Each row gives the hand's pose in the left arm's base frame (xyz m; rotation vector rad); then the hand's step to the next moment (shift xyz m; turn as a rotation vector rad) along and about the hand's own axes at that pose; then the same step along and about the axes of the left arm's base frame.
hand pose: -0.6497 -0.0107 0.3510 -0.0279 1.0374 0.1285
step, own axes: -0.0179 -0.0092 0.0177 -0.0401 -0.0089 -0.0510
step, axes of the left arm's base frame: 0.0073 -0.0093 0.0241 -0.0627 -0.0168 0.0082
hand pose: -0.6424 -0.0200 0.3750 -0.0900 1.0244 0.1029
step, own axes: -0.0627 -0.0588 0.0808 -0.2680 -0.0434 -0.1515
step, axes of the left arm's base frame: 0.0436 -0.0511 0.0970 -0.2610 -0.0733 0.1522
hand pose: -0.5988 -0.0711 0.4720 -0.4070 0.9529 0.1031
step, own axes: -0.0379 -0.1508 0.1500 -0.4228 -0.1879 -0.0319
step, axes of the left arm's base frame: 0.1332 -0.0779 0.1513 -0.2208 -0.1463 0.3807
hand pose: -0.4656 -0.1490 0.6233 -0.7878 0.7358 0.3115
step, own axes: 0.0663 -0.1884 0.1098 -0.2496 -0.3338 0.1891
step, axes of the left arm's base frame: 0.1963 -0.0475 0.1057 0.0834 -0.0843 0.4421
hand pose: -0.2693 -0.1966 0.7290 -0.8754 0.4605 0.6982
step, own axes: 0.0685 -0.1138 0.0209 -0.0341 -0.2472 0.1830
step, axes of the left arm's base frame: 0.1308 -0.0089 0.0298 0.1696 0.0272 0.2574
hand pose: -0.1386 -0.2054 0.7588 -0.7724 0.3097 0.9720
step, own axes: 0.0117 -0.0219 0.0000 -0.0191 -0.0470 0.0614
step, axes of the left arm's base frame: 0.0246 0.0001 0.0033 0.0228 0.0162 0.0746
